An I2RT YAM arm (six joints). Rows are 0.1 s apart.
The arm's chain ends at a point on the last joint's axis. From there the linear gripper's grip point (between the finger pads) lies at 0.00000 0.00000 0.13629 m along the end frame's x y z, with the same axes.
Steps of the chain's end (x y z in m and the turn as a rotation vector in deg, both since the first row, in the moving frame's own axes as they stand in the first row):
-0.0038 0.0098 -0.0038 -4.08 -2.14 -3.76
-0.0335 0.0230 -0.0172 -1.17 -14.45 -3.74
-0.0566 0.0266 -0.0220 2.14 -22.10 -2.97
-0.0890 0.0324 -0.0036 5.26 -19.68 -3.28
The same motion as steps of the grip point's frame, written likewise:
-0.0086 0.0197 -0.0042 -4.08 -2.14 -3.76
-0.0674 0.0269 -0.0215 -1.17 -14.45 -3.74
-0.1080 0.0230 -0.0321 2.14 -22.10 -2.97
-0.1352 0.0215 -0.0121 5.26 -19.68 -3.28

